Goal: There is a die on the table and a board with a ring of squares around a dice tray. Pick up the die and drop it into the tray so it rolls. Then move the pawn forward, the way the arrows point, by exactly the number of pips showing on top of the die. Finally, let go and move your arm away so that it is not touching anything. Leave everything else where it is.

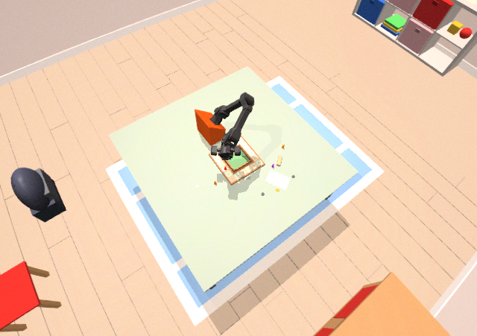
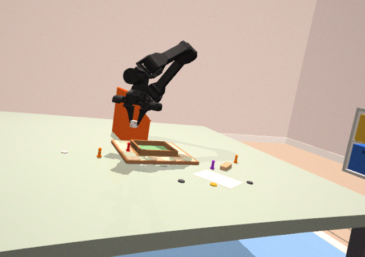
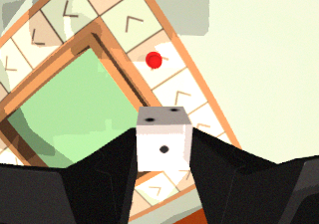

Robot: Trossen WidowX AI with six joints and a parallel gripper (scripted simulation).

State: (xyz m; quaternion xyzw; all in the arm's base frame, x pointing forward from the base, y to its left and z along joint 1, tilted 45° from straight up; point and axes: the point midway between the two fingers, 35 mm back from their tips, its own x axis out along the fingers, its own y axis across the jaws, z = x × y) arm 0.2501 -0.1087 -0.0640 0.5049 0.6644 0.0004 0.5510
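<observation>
My gripper tip is 9 cm above the red pawn, 2 cm to the left of it and 2 cm short of it. Round my gripper tip: purple pawn: 24 cm to the left, 23 cm ahead, 10 cm below; then green tray floor: 11 cm below, 9 cm to the left, 2 cm ahead; then white die: right at my gripper tip.
</observation>
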